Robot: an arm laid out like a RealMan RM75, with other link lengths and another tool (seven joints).
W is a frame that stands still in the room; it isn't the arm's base.
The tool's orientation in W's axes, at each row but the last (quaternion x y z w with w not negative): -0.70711 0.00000 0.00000 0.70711; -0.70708 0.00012 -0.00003 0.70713; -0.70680 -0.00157 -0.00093 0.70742; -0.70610 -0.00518 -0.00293 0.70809; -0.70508 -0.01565 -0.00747 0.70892; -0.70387 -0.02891 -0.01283 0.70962; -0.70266 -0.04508 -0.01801 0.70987; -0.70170 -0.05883 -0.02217 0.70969
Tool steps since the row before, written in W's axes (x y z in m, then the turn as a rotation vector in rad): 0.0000 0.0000 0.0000 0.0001 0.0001 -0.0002; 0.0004 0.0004 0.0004 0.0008 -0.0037 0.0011; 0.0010 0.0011 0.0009 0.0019 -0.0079 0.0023; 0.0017 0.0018 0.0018 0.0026 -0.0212 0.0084; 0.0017 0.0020 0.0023 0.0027 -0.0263 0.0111; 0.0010 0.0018 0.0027 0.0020 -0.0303 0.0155; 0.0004 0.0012 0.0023 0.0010 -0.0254 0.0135; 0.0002 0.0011 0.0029 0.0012 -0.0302 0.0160
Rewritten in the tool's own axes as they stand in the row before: 0.0000 0.0000 0.0000 0.0001 0.0002 0.0001; 0.0004 -0.0004 0.0004 0.0008 -0.0011 -0.0037; 0.0010 -0.0009 0.0011 0.0019 -0.0023 -0.0079; 0.0017 -0.0018 0.0018 0.0026 -0.0084 -0.0212; 0.0018 -0.0022 0.0020 0.0028 -0.0112 -0.0263; 0.0012 -0.0026 0.0018 0.0022 -0.0156 -0.0302; 0.0006 -0.0022 0.0012 0.0012 -0.0137 -0.0253; 0.0006 -0.0028 0.0011 0.0015 -0.0162 -0.0301
